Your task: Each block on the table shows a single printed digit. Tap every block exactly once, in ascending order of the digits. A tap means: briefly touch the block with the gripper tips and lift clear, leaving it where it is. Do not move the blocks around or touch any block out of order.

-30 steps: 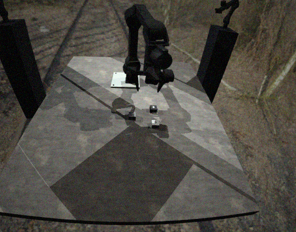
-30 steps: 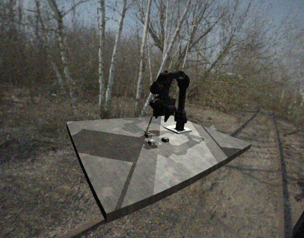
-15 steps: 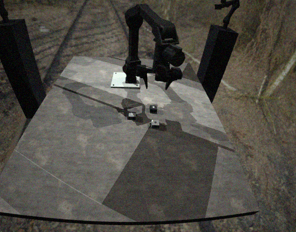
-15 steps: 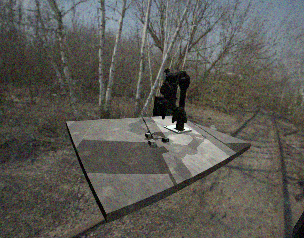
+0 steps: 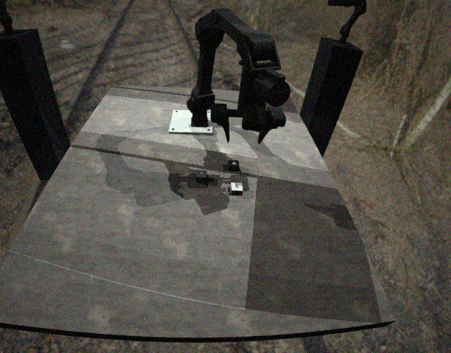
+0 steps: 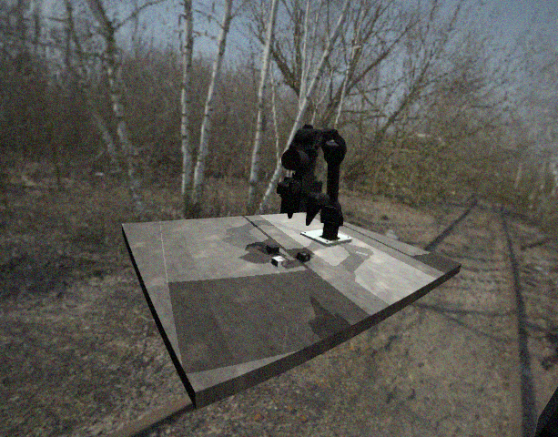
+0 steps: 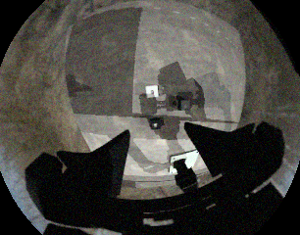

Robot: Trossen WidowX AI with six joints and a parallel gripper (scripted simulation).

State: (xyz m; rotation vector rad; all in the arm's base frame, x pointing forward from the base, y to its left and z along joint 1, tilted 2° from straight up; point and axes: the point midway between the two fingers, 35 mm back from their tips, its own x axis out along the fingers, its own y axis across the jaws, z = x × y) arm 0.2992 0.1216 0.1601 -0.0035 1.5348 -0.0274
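The light block is 5 cm ahead of my gripper tip, 1 cm to the right of it and 13 cm below it. From my gripper tip the other things lie so: grey block: 11 cm to the right, 13 cm below; dark block: 5 cm behind, 1 cm to the right, 13 cm below.
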